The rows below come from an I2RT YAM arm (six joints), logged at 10 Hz.
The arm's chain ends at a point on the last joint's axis. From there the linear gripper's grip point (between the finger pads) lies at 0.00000 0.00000 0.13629 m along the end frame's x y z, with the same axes.
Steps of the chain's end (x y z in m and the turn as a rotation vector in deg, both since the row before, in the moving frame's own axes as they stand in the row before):
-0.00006 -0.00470 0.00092 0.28 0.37 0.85
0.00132 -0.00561 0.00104 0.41 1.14 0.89
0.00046 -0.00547 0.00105 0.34 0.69 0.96
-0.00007 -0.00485 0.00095 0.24 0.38 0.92
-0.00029 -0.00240 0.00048 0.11 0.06 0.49
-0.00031 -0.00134 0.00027 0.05 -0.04 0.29
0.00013 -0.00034 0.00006 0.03 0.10 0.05
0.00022 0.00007 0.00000 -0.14 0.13 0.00
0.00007 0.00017 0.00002 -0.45 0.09 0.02
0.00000 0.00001 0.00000 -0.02 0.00 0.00
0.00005 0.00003 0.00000 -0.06 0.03 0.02
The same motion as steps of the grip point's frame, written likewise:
0.00083 -0.00536 0.00092 0.28 0.37 0.85
0.00404 -0.00656 0.00101 0.41 1.14 0.89
0.00211 -0.00626 0.00104 0.34 0.69 0.96
0.00084 -0.00541 0.00095 0.24 0.38 0.92
-0.00015 -0.00266 0.00048 0.11 0.06 0.49
-0.00040 -0.00146 0.00027 0.05 -0.04 0.29
0.00037 -0.00041 0.00006 0.03 0.10 0.05
0.00053 0.00040 0.00000 -0.14 0.13 0.00
0.00028 0.00124 0.00002 -0.45 0.09 0.02
0.00000 0.00006 0.00000 -0.02 0.00 0.00
0.00012 0.00017 0.00000 -0.06 0.03 0.02

